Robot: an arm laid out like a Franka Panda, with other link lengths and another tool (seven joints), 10 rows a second.
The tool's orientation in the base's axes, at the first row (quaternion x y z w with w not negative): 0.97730, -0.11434, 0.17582, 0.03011
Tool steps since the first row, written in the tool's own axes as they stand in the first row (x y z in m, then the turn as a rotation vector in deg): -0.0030, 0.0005, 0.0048, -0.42, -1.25, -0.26; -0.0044, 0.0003, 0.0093, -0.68, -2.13, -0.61; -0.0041, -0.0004, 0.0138, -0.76, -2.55, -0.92; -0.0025, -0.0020, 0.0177, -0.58, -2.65, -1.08; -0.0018, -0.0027, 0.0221, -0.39, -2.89, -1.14; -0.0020, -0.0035, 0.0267, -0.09, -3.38, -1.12; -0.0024, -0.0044, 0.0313, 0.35, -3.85, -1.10; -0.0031, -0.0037, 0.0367, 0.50, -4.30, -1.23; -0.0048, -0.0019, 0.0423, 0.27, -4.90, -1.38; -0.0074, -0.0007, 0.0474, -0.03, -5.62, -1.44
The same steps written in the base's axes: -0.0012, -0.0003, -0.0055, -0.18, 1.33, 0.07; -0.0010, -0.0003, -0.0102, -0.33, 2.28, 0.29; 0.0010, -0.0001, -0.0144, -0.41, 2.73, 0.55; 0.0041, 0.0007, -0.0175, -0.27, 2.81, 0.76; 0.0064, 0.0008, -0.0214, -0.06, 3.01, 0.88; 0.0080, 0.0012, -0.0258, 0.33, 3.42, 0.95; 0.0094, 0.0017, -0.0302, 0.85, 3.78, 1.08; 0.0104, 0.0006, -0.0355, 1.05, 4.20, 1.25; 0.0103, -0.0013, -0.0413, 0.93, 4.84, 1.30; 0.0094, -0.0024, -0.0470, 0.80, 5.61, 1.23
